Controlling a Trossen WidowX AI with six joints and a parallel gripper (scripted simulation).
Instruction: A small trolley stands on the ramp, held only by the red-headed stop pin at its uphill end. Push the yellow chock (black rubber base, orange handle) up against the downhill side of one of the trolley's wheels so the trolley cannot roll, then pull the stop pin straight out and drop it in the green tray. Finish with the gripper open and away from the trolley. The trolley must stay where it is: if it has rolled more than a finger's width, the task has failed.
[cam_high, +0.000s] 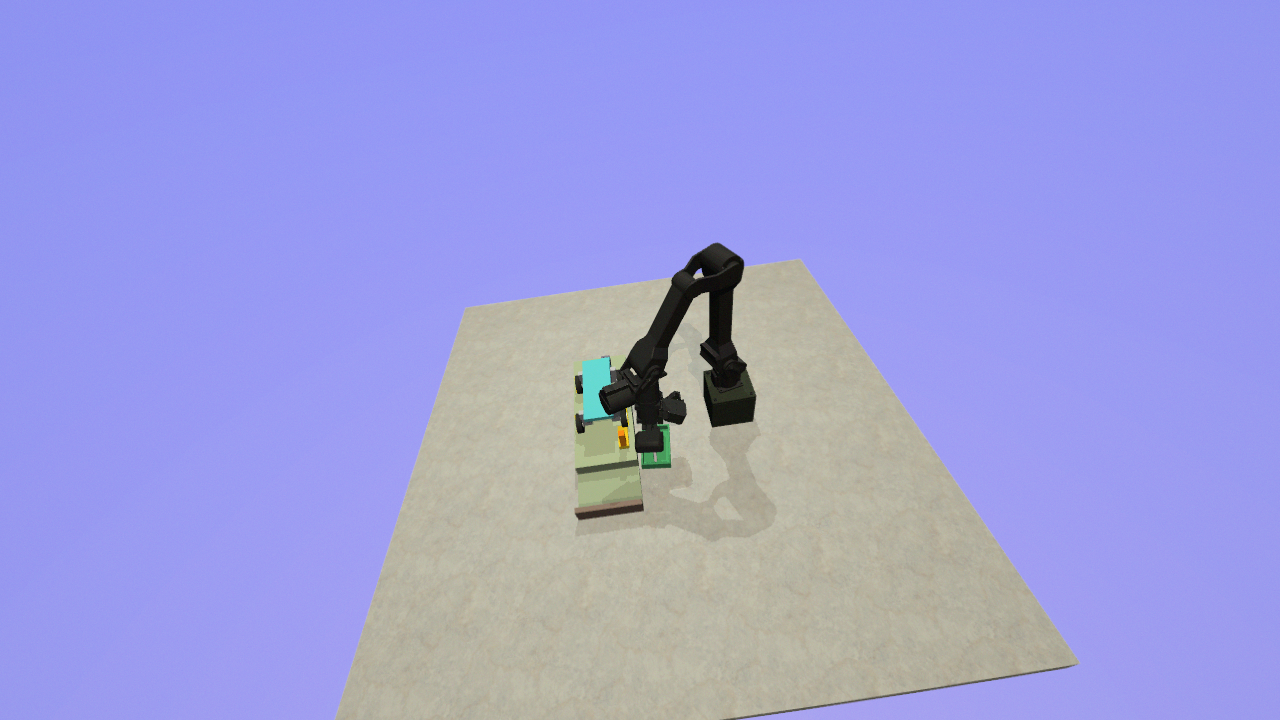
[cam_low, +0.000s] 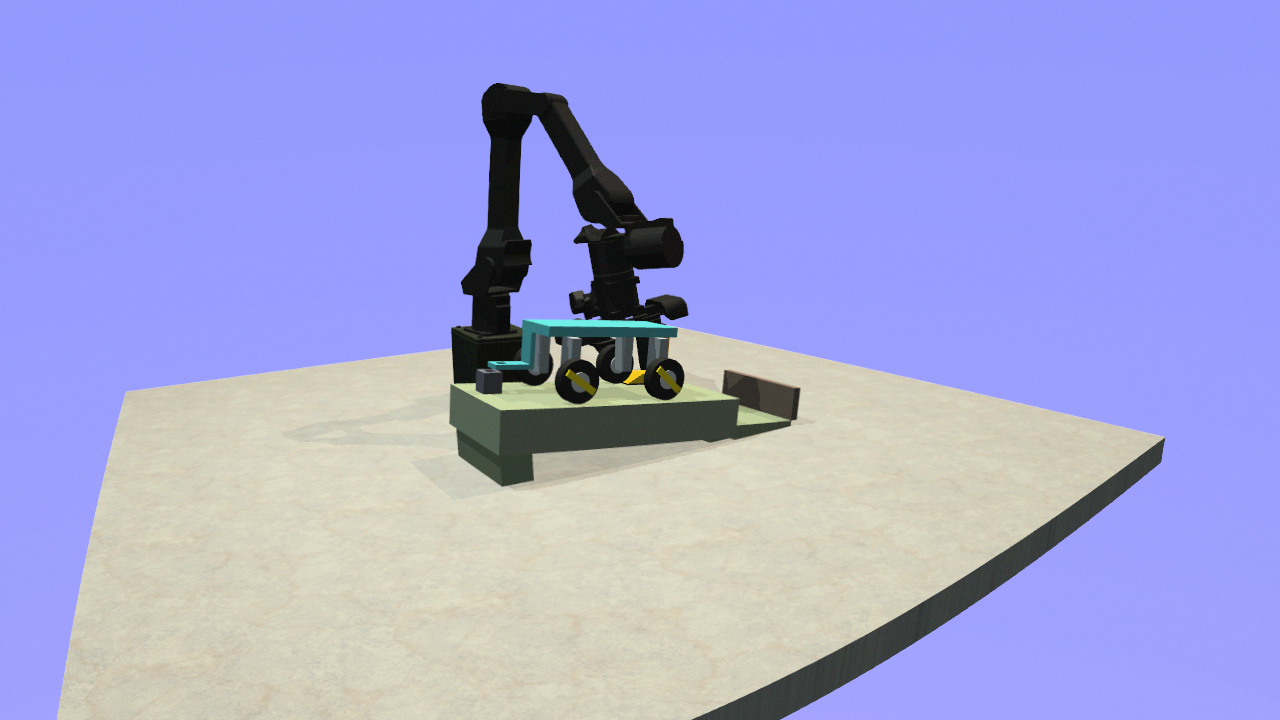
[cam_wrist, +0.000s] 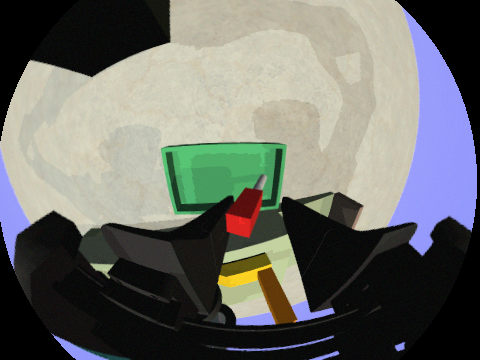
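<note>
My gripper tip is now 1 cm above the red-headed stop pin. The rest, counted from my gripper tip: green tray (6 cm below, 2 cm to the right, 1 cm behind); then yellow chock (6 cm ahead, 3 cm to the right, 3 cm above); then green ramp (15 cm to the right, 9 cm ahead).
</note>
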